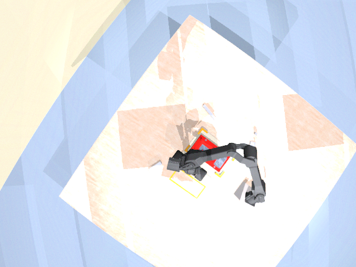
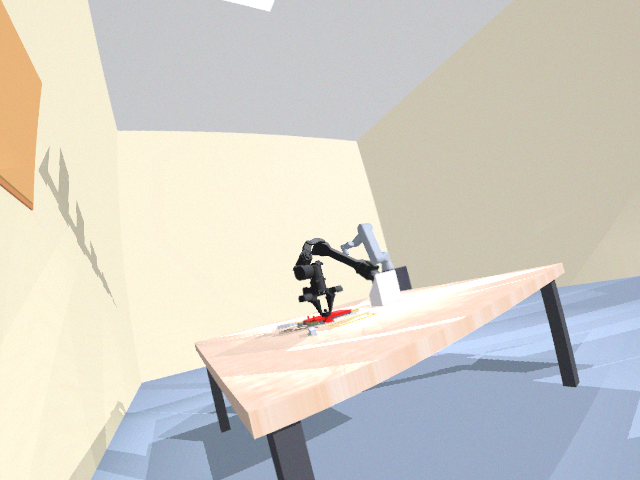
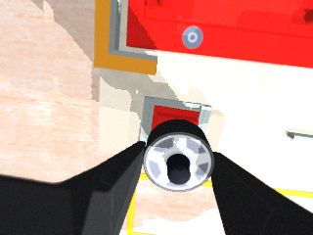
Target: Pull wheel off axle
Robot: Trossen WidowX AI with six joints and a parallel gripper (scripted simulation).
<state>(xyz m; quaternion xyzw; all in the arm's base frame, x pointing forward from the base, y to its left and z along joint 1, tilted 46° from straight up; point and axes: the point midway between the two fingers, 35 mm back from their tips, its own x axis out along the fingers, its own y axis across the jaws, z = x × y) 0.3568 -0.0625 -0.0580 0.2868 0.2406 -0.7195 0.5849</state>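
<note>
Now: gripper tip right at the wheel. From my gripper tip the other things lie so: black axle: 1 cm below.
</note>
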